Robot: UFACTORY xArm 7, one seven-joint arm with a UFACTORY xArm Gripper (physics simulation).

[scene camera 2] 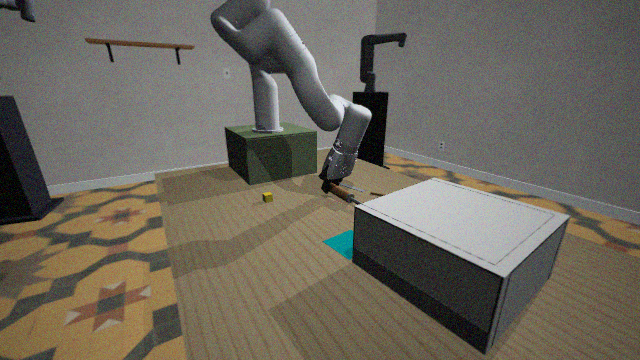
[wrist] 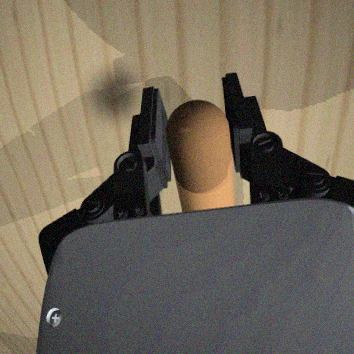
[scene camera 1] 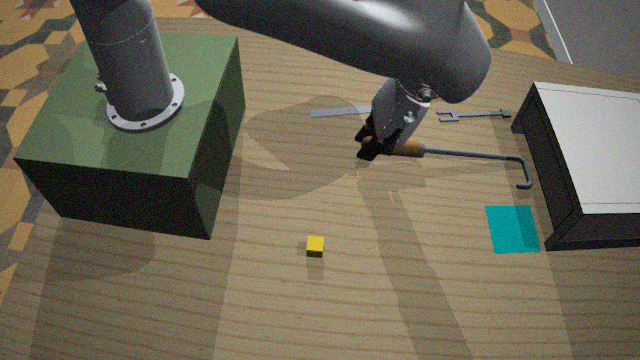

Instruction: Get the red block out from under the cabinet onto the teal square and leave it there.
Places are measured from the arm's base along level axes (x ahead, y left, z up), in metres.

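Where they show: gripper, between the fingertips: point(scene camera 2: 328, 190) point(wrist: 193, 101) point(scene camera 1: 362, 150); arm's base, origin of its link: point(scene camera 2: 267, 130) point(scene camera 1: 145, 102).
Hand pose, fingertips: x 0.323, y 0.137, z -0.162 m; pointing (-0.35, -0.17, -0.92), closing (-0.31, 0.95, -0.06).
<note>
Each offset is from my fingertips to the top centre of the thing. "*": to the spot under its first point.
My gripper point(scene camera 1: 364, 144) point(scene camera 2: 326, 185) point(wrist: 193, 101) is shut on the wooden handle of a hook tool point(scene camera 1: 410, 148) point(scene camera 2: 340, 192) point(wrist: 200, 150). The tool's grey rod points toward the cabinet @(0.460 m ahead, 0.080 m left, 0.117 m up) point(scene camera 1: 595, 150) point(scene camera 2: 460, 225), and its bent end is near the cabinet's dark front. I cannot tell how high the tool is above the table. The teal square @(* 0.286 m ahead, 0.077 m right, 0.018 m down) point(scene camera 1: 505, 230) point(scene camera 2: 341, 243) lies on the table beside the cabinet's front corner, partly hidden by the cabinet in the second scene view. The red block does not show in any view.
A yellow block @(0.027 m back, 0.206 m right, 0.007 m up) point(scene camera 1: 315, 246) point(scene camera 2: 267, 197) sits on the table between the green base point(scene camera 1: 210, 75) point(scene camera 2: 295, 155) and the teal square. A flat grey strip @(0.052 m back, 0.101 m left, 0.017 m down) point(scene camera 1: 335, 112) and a thin fork-ended tool @(0.206 m ahead, 0.182 m left, 0.010 m down) point(scene camera 1: 475, 115) lie beyond the hook tool.
</note>
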